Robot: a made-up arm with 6 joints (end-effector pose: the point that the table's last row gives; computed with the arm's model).
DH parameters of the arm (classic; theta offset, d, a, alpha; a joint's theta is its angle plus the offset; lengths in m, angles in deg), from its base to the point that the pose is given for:
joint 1: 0 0.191 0 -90
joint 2: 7.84 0 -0.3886 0
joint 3: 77.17 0 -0.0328 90
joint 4: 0 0.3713 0 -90
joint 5: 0 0 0.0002 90
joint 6: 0 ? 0 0
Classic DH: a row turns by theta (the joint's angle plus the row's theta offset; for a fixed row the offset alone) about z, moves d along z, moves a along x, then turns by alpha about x.
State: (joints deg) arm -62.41 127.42 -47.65 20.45 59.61 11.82
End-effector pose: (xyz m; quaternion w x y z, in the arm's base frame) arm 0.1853 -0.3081 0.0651 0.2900 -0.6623 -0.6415 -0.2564
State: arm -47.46 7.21 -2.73 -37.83 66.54 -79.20
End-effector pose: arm -0.0131 -0.0451 0.2765 0.1957 0.3151 -0.8725 0.3181
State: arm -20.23 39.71 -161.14 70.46 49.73 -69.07
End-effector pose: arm -0.4718 0.2286 0.8048 0.8733 -0.3979 -0.0767 -0.2704
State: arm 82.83 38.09 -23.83 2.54 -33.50 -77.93
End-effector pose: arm 0.0225 0.1650 0.4718 0.8384 -0.5318 0.1107 0.0448
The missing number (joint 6, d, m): 0.0713
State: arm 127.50 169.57 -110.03 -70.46 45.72 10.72
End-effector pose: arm -0.3545 0.5412 -0.1252 0.3246 -0.9225 0.0533 -0.2021
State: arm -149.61 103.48 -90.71 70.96 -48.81 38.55
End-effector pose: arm -0.5109 -0.2410 0.5462 0.5570 0.2971 -0.5785 -0.5165
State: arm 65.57 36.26 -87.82 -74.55 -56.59 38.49
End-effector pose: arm -0.0907 -0.0612 0.8309 0.8171 -0.3791 -0.2555 0.3512
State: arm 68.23 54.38 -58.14 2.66 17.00 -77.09
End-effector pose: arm 0.0923 0.2338 0.6133 0.6538 -0.7179 0.2371 -0.0309
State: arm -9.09 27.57 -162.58 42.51 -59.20 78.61
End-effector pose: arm -0.6773 0.0665 0.6188 0.2375 -0.5053 -0.5680 0.6047
